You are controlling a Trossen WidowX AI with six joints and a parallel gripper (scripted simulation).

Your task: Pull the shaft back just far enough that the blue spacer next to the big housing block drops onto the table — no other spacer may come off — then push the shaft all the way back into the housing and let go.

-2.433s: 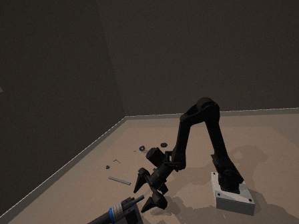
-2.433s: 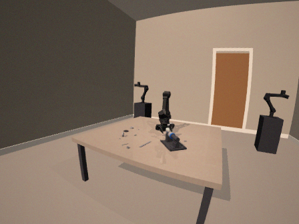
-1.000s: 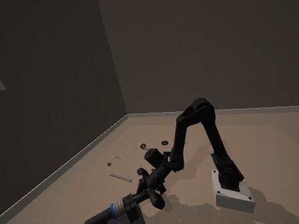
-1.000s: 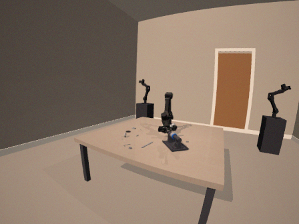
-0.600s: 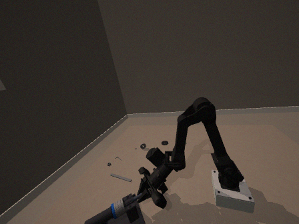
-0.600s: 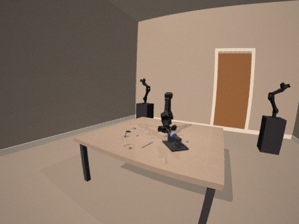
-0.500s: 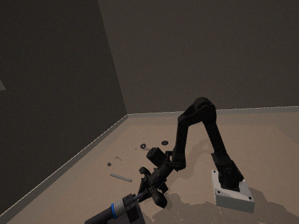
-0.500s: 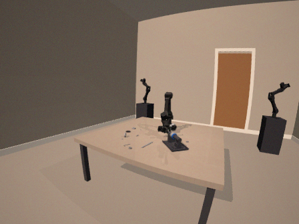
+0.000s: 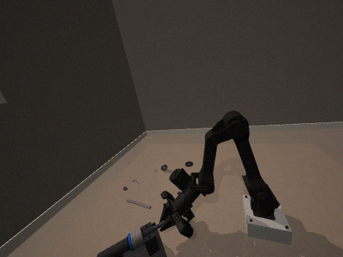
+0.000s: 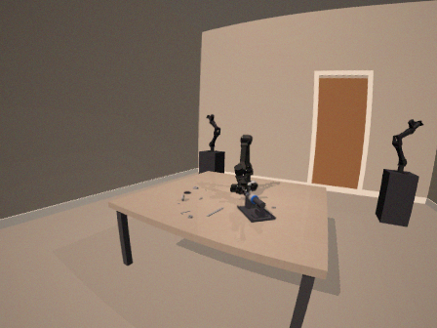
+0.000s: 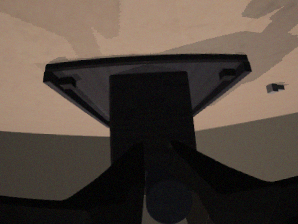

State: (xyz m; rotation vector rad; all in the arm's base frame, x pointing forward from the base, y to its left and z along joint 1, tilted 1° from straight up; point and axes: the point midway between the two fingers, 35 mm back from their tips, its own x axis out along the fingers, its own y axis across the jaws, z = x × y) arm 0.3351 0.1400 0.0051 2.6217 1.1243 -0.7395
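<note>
My gripper tip is now 20 mm to the right of the shaft, 20 mm below it and 20 mm short of it. Round my gripper tip: pale grey spacer: 60 mm to the left, 50 mm ahead, 20 mm above; then flat grey strip: 200 mm ahead, 120 mm to the right, 60 mm below; then blue spacer: 70 mm to the left, 70 mm ahead, 20 mm above.
</note>
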